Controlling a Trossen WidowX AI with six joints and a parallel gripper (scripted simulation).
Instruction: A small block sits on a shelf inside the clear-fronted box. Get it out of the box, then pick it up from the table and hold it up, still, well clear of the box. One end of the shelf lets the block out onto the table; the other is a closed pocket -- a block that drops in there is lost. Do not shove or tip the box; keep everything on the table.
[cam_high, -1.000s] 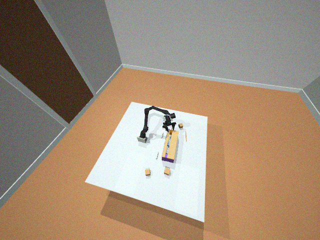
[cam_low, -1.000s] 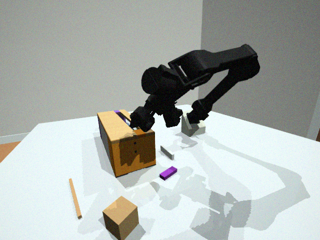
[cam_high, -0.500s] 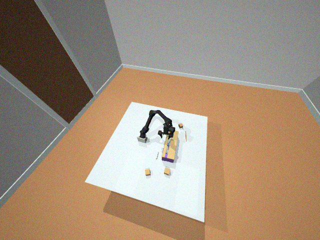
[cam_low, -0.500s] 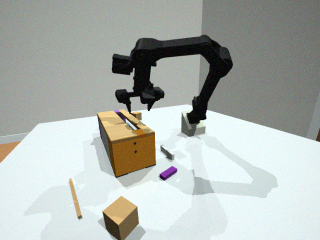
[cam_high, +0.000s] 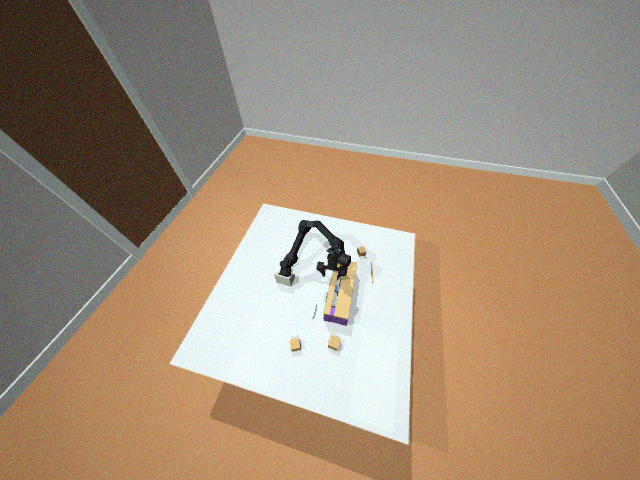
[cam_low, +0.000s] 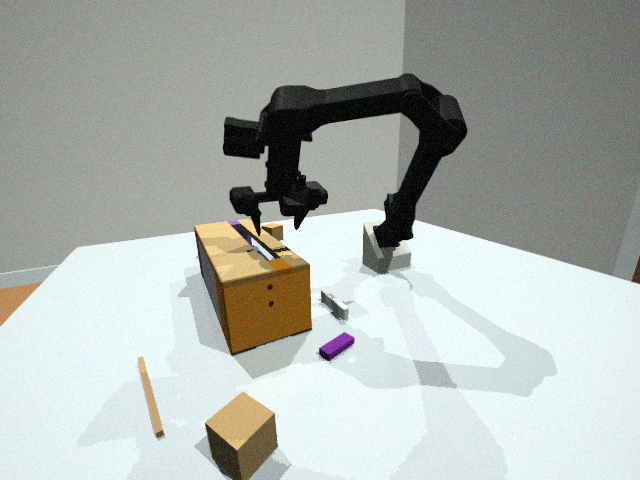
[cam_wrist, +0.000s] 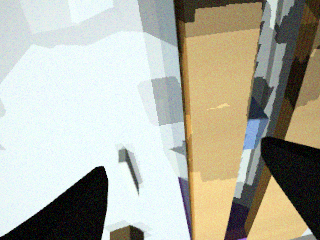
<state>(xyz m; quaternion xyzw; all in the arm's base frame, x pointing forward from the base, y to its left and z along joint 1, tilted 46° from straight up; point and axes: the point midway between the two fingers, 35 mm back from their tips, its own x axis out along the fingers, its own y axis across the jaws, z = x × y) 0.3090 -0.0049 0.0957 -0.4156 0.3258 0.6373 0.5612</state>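
My gripper tip is now 4 cm short of the box, 2 cm to the left of it and 8 cm above it. The rest, counted from my gripper tip: thin wooden stick 24 cm ahead, 22 cm to the left, 14 cm below; blue block 6 cm ahead, 3 cm to the right, 6 cm below; tan cube 12 cm ahead, 35 cm to the left, 12 cm below.
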